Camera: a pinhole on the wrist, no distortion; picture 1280 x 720 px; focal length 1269.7 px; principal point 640.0 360.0 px. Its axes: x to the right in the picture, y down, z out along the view. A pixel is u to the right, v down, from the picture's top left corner.
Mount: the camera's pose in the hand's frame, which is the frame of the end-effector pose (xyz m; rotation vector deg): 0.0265 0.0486 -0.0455 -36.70 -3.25 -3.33
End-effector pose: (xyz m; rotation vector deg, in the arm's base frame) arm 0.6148 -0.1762 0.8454 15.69 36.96 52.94
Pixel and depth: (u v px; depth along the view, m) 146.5 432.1 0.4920
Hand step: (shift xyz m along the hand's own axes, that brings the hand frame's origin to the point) -0.1793 0.3724 0.3181
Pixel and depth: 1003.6 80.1 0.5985
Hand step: 0.1670 0.2950 0.5242
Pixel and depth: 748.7 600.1 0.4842
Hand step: 0.0575 0.4102 0.2904
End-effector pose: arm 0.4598 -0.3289 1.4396 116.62 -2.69 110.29
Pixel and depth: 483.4 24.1 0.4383
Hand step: -0.0510 0.2201 0.3705
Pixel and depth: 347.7 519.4 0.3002
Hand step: -0.0502 0.2610 0.1674
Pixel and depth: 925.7 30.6 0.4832
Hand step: 0.1090 0.2335 0.4236
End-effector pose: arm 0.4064 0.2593 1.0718 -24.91 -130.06 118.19
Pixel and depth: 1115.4 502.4 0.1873
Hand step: 0.0914 0.1749 0.0969
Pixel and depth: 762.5 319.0 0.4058
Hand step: 0.0504 0.2796 0.2898
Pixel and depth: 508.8 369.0 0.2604
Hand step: -0.0093 0.2069 0.1599
